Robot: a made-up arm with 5 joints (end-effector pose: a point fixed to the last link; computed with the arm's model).
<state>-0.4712 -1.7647 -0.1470 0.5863 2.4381</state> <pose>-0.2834 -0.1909 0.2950 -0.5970 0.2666 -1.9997</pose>
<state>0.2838 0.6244 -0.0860 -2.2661 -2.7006</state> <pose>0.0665 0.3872 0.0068 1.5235 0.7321 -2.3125</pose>
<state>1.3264 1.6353 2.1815 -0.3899 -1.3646</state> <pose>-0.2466 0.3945 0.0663 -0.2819 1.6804 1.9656</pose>
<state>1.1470 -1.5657 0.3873 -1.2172 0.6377</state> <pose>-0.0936 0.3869 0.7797 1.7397 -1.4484 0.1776</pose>
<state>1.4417 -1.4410 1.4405 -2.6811 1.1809</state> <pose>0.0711 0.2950 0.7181 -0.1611 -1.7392 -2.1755</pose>
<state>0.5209 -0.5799 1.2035 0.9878 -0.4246</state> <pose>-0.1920 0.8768 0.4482 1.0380 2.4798 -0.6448</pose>
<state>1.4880 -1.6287 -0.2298 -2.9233 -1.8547</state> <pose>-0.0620 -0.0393 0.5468 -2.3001 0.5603 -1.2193</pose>
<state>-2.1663 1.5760 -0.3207 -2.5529 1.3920</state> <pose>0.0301 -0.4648 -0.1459 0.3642 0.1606 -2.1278</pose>
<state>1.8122 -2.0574 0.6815 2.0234 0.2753</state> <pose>-0.0140 0.6184 0.5493 0.8801 1.1400 0.7830</pose>
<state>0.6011 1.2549 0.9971 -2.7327 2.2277</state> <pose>-0.0686 0.2947 -0.0177 -2.0648 -0.1436 1.2602</pose>
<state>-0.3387 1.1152 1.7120 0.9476 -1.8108</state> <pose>-0.8261 -0.0118 -0.1476 0.4967 -0.4238 2.9148</pose>
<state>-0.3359 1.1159 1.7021 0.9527 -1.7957</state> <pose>-0.8249 -0.0111 -0.1462 0.5083 -0.4324 2.9206</pose>
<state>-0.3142 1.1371 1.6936 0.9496 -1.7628</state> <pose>-0.8160 -0.0053 -0.1502 0.4833 -0.4285 2.9303</pose>
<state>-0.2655 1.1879 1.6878 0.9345 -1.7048</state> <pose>-0.7962 0.0060 -0.1606 0.4085 -0.4019 2.9454</pose>
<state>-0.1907 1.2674 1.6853 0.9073 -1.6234</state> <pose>-0.7659 0.0190 -0.1730 0.2947 -0.3431 2.9643</pose>
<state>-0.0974 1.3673 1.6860 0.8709 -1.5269</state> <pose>-0.7296 0.0285 -0.1804 0.1692 -0.2475 2.9836</pose>
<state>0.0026 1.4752 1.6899 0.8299 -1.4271</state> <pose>-0.6940 0.0321 -0.1780 0.0607 -0.1227 3.0006</pose>
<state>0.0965 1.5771 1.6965 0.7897 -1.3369</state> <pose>-0.6648 0.0314 -0.1661 -0.0135 0.0117 3.0128</pose>
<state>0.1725 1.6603 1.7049 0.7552 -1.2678</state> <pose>-0.6445 0.0292 -0.1497 -0.0537 0.1324 3.0191</pose>
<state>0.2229 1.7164 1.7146 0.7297 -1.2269</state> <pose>-0.6327 0.0269 -0.1356 -0.0739 0.2218 3.0198</pose>
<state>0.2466 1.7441 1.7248 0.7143 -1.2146</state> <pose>-0.6279 0.0247 -0.1278 -0.0879 0.2744 3.0155</pose>
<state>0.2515 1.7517 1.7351 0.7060 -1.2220</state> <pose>-0.6274 0.0226 -0.1256 -0.1025 0.3000 3.0083</pose>
